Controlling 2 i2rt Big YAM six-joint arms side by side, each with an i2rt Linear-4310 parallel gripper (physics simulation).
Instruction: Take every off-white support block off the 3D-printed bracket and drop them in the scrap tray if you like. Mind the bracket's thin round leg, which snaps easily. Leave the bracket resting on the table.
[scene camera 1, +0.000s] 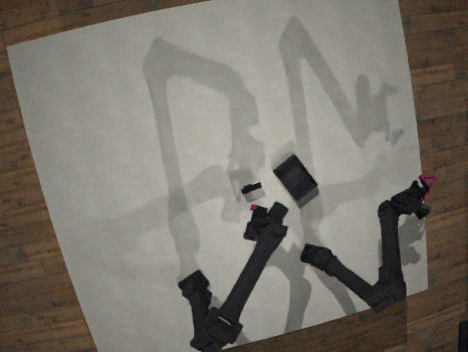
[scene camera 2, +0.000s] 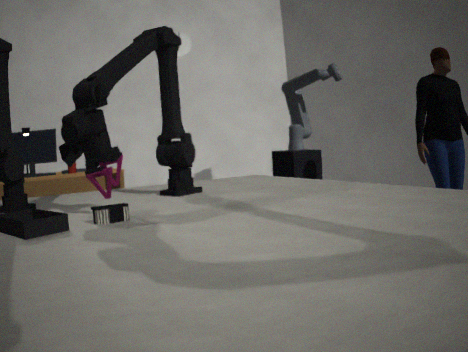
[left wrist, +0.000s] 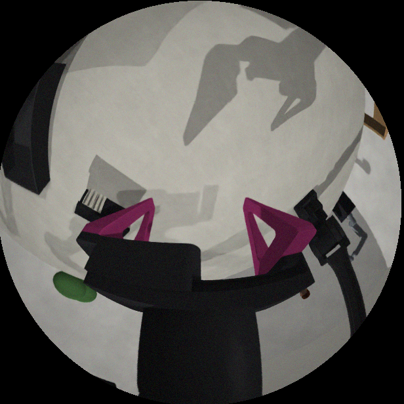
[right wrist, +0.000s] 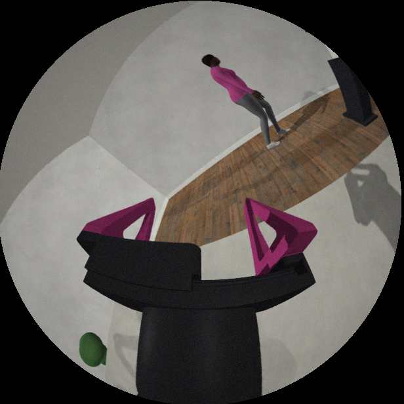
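The black bracket stands on the table. Several thin off-white support blocks stand side by side at it. I cannot make out its thin leg. My left gripper is open and empty, pointing down above the table close to the bracket. In the left wrist view the bracket lies left of the gap, partly hidden behind one finger. My right gripper is open and empty, raised at the table's right edge. The black scrap tray stands near the bracket.
The pale table bears long arm shadows. In scene camera 1 the tray lies right of the bracket, with a narrow gap between them. In scene camera 2 the tray is left of the bracket. A person stands beyond the table.
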